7 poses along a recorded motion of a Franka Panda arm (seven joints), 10 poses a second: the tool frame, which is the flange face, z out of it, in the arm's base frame.
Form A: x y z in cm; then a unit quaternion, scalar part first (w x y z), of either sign.
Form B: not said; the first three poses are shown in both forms.
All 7 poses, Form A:
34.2 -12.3 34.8 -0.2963 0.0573 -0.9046 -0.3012
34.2 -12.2 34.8 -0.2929 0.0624 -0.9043 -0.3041
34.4 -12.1 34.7 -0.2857 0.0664 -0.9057 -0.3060
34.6 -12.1 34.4 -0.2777 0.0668 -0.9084 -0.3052
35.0 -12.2 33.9 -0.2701 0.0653 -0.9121 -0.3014
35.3 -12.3 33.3 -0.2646 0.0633 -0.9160 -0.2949
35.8 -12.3 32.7 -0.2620 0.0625 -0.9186 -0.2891
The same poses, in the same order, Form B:
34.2 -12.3 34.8 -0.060 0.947 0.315 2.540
34.2 -12.2 34.8 -0.065 0.946 0.318 2.547
34.4 -12.1 34.7 -0.069 0.945 0.319 2.562
34.6 -12.1 34.4 -0.070 0.946 0.318 2.579
35.0 -12.2 33.9 -0.068 0.947 0.313 2.595
35.3 -12.3 33.3 -0.066 0.950 0.306 2.606
35.8 -12.3 32.7 -0.065 0.952 0.300 2.611

